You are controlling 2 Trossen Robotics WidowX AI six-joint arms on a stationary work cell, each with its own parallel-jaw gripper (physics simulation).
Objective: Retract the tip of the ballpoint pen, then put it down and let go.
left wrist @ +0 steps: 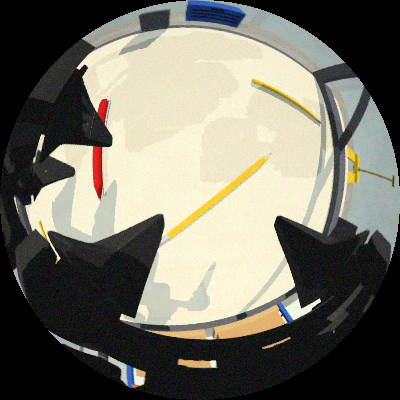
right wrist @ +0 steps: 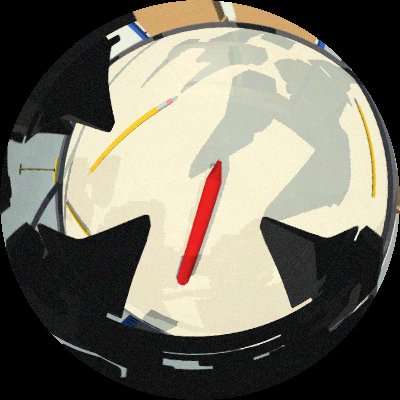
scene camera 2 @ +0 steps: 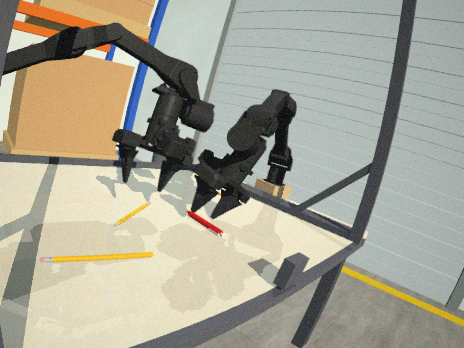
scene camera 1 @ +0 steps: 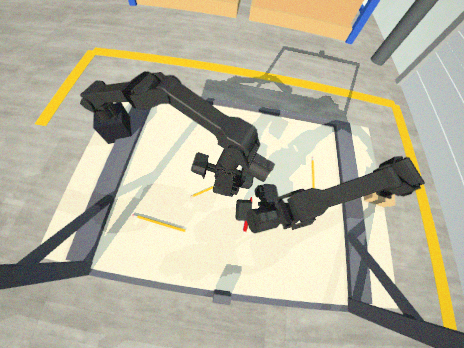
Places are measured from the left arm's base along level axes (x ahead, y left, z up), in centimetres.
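Where they show: left gripper, between the fingertips: (left wrist: 222, 220) (right wrist: 86, 128) (scene camera 2: 142, 187); right gripper, between the fingertips: (left wrist: 87, 158) (right wrist: 207, 222) (scene camera 2: 202, 215); left arm's base, origin of its link: (scene camera 1: 107, 114); right arm's base, origin of its link: (scene camera 2: 274, 182).
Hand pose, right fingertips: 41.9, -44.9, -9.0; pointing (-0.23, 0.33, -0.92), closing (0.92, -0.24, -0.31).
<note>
Things, the pixels of their centre, and the offset from my right fingertips, as dx, dy, dz.
- red ballpoint pen, middle of its body: (right wrist: 195, 233) (left wrist: 98, 144) (scene camera 2: 203, 222) (scene camera 1: 247, 214) -1.5, -1.0, -1.1
- yellow pencil, middle of its body: (left wrist: 217, 196) (right wrist: 114, 142) (scene camera 2: 133, 212) (scene camera 1: 213, 187) -10.8, +11.8, -1.3
- second pencil, middle of its body: (scene camera 2: 99, 257) (left wrist: 295, 102) (right wrist: 74, 215) (scene camera 1: 158, 222) -31.6, +4.1, -1.3
- third pencil, middle of its body: (scene camera 1: 313, 177) +28.8, +5.6, -1.3
The red ballpoint pen (scene camera 1: 245, 226) (scene camera 2: 205, 223) (left wrist: 98, 167) (right wrist: 201, 220) lies on the pale table top. In the right wrist view its pointed end is toward the top, with a small greyish tip at that end. My right gripper (scene camera 2: 204, 212) (right wrist: 207, 222) is open and empty, above the table and over the pen, with its two fingers at either side of the pen in the right wrist view. It hides part of the pen in scene camera 1. My left gripper (scene camera 2: 142, 185) (left wrist: 222, 220) is open and empty, above the table to the left of the pen.
One yellow pencil (scene camera 1: 202, 191) (scene camera 2: 132, 214) (left wrist: 220, 195) (right wrist: 125, 132) lies near the left gripper. A second pencil (scene camera 1: 160, 223) (scene camera 2: 97, 257) (left wrist: 287, 97) lies farther left in scene camera 1, a third pencil (scene camera 1: 313, 172) (right wrist: 368, 145) at the right. The two grippers are close together.
</note>
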